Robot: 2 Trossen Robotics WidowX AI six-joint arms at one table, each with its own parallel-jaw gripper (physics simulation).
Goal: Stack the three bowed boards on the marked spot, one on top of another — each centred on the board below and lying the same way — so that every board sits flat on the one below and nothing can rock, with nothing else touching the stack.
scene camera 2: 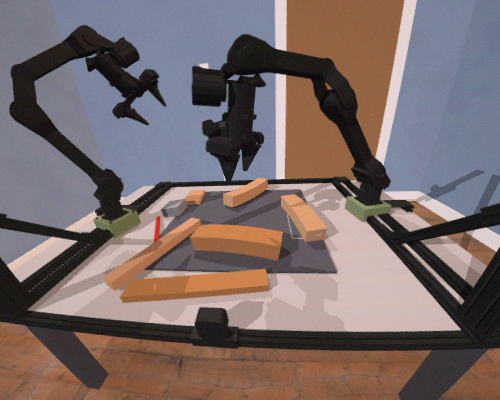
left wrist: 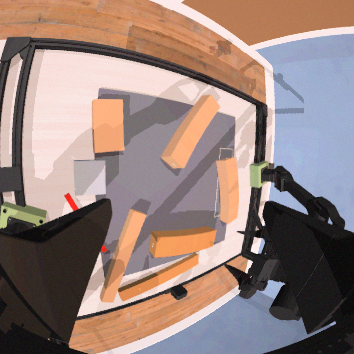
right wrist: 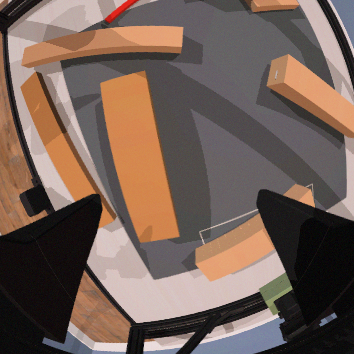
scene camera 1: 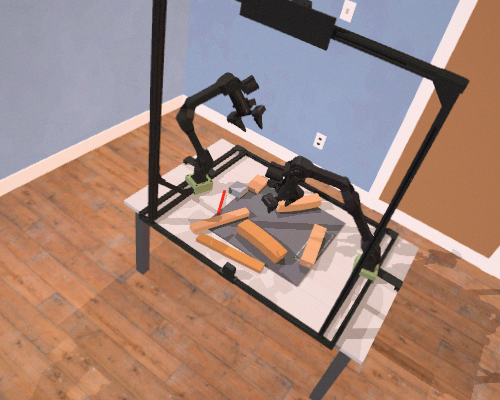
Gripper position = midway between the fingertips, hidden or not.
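Observation:
Scene camera 2 shows my left gripper (scene camera 2: 156,115) and my right gripper (scene camera 2: 237,175). My left gripper is open and holds nothing. My right gripper is open and holds nothing. In the left wrist view: a grey block (left wrist: 88,174), my left gripper (left wrist: 189,208) and my right gripper (left wrist: 230,248). The right wrist view shows my right gripper (right wrist: 180,199); in the right wrist view the grey block is out of frame. Scene camera 1 shows my right gripper (scene camera 1: 276,209).

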